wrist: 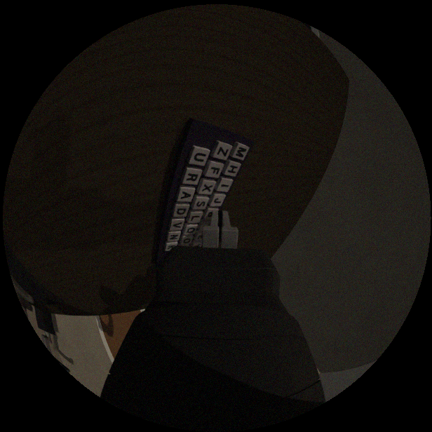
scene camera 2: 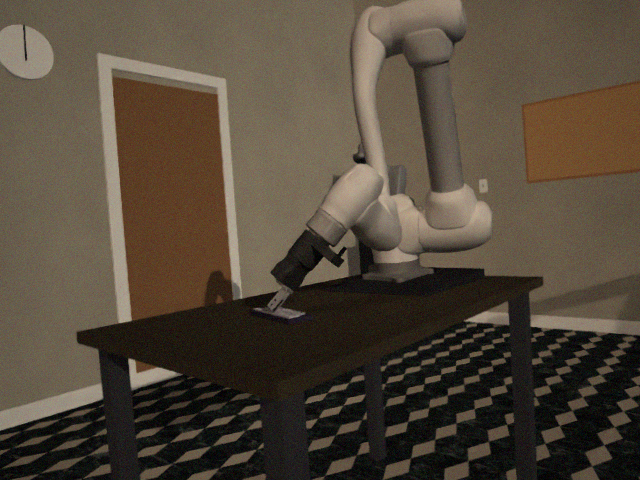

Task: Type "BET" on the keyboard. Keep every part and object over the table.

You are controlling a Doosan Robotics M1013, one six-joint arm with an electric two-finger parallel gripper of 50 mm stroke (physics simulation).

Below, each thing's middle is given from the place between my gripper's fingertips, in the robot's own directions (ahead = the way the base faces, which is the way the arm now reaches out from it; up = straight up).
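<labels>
So you can picture it, the keyboard (wrist: 208,159) is 20 mm below my hand, and it's also 30 mm behind it and 10 mm to the right of it.
</labels>
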